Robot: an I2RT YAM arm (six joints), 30 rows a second.
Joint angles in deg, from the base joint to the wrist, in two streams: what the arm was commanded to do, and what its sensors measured. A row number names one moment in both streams.
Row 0, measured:
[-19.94 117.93 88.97 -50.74 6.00 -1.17]
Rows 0 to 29, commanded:
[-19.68 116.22 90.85 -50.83 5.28 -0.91]
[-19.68 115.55 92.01 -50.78 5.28 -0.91]
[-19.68 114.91 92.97 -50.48 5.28 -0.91]
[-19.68 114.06 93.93 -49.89 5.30 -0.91]
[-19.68 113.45 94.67 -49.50 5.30 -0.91]
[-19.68 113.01 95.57 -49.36 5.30 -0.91]
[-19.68 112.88 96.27 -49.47 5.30 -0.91]
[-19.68 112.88 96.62 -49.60 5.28 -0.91]
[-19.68 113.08 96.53 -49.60 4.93 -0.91]
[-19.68 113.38 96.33 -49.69 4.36 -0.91]
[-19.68 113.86 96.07 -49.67 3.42 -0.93]
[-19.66 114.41 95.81 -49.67 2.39 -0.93]
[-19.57 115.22 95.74 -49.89 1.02 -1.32]
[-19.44 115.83 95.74 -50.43 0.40 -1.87]
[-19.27 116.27 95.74 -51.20 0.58 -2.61]
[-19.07 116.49 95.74 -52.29 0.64 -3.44]
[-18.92 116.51 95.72 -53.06 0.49 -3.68]
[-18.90 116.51 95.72 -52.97 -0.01 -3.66]
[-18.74 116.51 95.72 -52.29 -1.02 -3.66]
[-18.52 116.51 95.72 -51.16 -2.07 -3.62]
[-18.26 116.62 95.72 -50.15 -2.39 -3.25]
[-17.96 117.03 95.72 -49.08 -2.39 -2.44]
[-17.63 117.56 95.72 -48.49 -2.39 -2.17]
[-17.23 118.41 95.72 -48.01 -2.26 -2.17]
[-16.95 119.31 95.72 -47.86 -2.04 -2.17]
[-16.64 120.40 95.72 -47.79 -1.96 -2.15]
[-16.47 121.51 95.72 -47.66 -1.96 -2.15]
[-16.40 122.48 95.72 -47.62 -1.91 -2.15]
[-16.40 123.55 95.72 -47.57 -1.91 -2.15]
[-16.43 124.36 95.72 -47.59 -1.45 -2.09]
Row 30, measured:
[-16.64 120.75 95.61 -47.48 -0.84 -2.72]
